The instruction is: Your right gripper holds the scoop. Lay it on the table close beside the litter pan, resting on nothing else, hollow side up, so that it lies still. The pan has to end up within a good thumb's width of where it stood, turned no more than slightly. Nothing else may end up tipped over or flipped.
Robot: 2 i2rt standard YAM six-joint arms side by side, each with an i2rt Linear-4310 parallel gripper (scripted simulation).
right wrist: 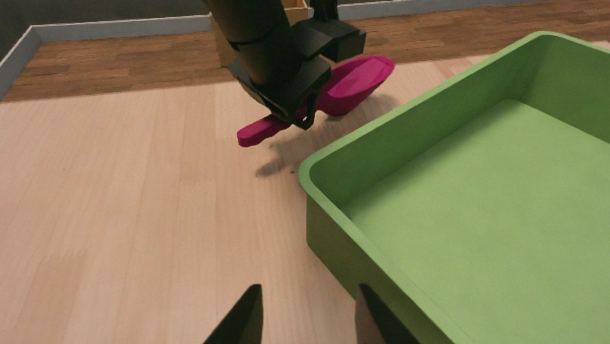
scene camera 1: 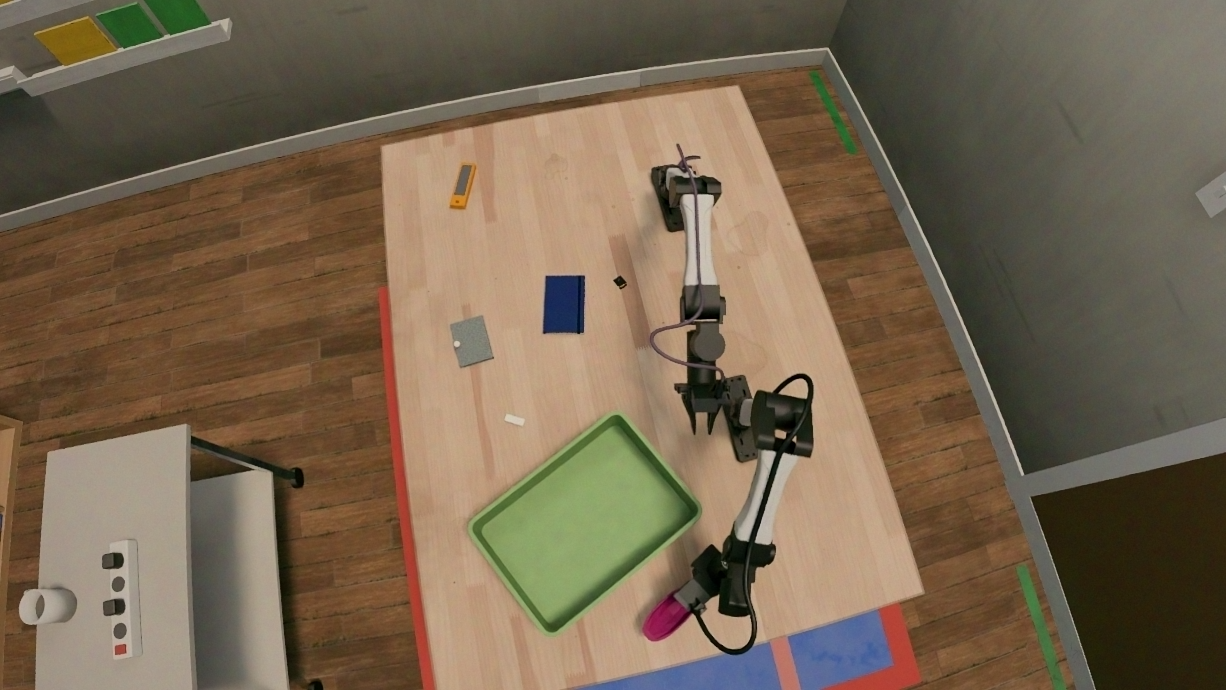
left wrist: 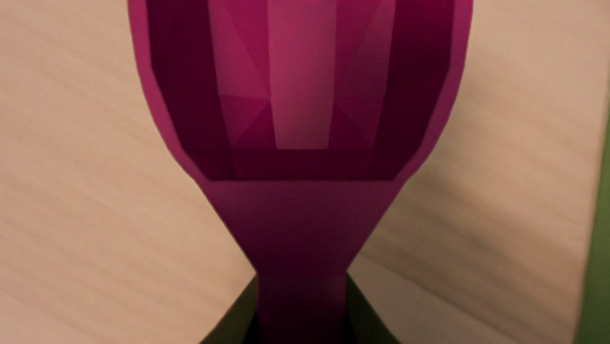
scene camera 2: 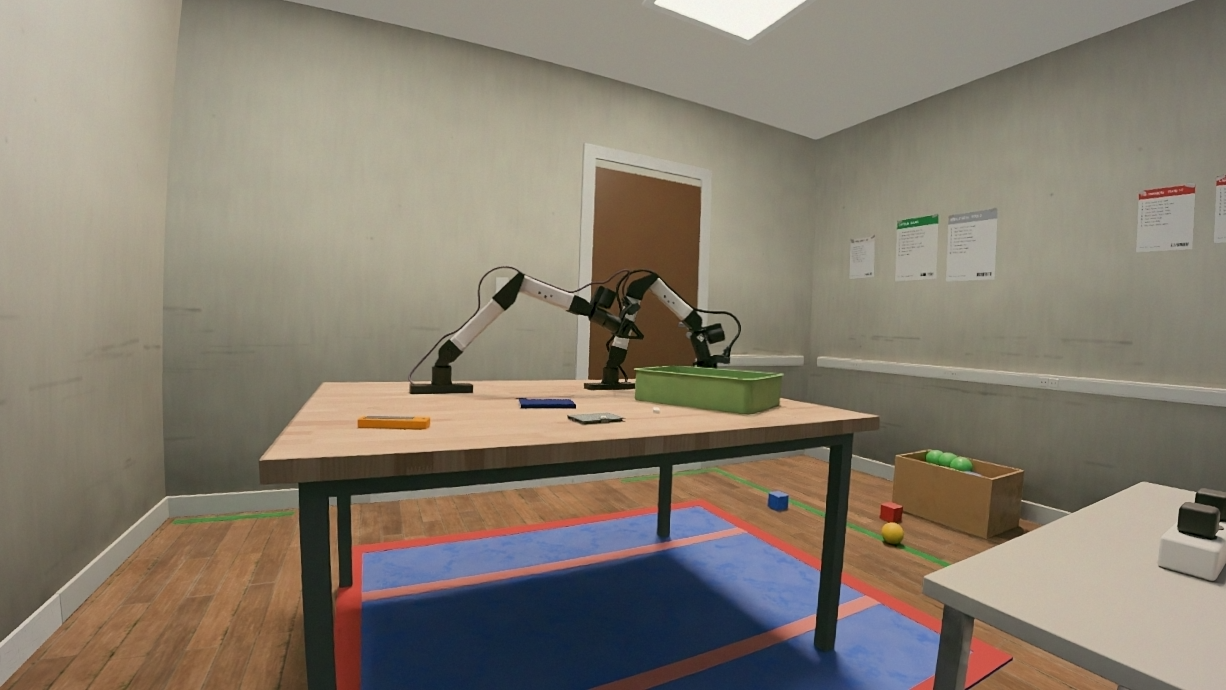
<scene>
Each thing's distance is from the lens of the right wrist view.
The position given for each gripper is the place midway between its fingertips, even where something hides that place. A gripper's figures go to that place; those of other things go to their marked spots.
left gripper [right wrist: 303,123]: 42 cm
right gripper [right wrist: 309,299]: 10 cm
</scene>
